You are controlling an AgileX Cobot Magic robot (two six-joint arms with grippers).
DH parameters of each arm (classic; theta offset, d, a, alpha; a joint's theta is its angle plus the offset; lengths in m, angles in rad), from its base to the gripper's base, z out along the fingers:
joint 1: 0 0.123 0 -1.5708
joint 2: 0.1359 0 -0.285 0
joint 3: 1.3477 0 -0.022 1.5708
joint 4: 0 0.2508 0 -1.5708
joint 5: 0 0 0.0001 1.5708
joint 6: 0 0.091 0 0
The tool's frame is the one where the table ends.
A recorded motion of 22 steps. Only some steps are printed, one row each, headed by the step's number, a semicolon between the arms.
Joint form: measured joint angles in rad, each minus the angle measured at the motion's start. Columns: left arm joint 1, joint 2, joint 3, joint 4, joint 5, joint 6; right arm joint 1, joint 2, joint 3, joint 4, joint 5, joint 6.
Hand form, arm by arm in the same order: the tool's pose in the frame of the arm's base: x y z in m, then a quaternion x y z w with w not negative. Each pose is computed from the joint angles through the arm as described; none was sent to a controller.
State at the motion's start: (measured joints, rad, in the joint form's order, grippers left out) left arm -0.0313 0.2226 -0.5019 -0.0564 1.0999 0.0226; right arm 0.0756 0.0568 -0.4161 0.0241 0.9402 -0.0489
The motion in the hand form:
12: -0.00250 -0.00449 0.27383 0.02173 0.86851 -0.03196 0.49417; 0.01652 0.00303 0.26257 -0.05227 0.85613 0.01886 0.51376
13: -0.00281 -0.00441 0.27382 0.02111 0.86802 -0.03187 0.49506; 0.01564 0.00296 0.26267 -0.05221 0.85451 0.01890 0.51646
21: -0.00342 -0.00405 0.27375 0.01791 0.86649 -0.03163 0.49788; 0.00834 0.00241 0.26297 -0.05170 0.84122 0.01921 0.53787
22: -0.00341 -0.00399 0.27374 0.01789 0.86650 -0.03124 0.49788; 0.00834 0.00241 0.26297 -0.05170 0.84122 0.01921 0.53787
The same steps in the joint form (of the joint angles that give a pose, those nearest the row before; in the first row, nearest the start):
12: 0.0000 -0.1981 0.0051 0.0000 -0.0043 -0.0066; 0.0000 -0.0026 0.0000 0.0000 0.0000 0.0000
13: 0.0000 -0.2002 0.0051 0.0009 -0.0043 -0.0080; 0.0000 -0.0089 0.0000 0.0000 0.0000 0.0000
21: 0.0000 -0.2055 0.0058 0.0050 -0.0063 -0.0152; 0.0000 -0.0614 0.0008 0.0000 0.0013 0.0000
22: 0.0000 -0.2055 0.0058 0.0058 -0.0063 -0.0152; 0.0000 -0.0614 0.0008 0.0000 0.0013 0.0000

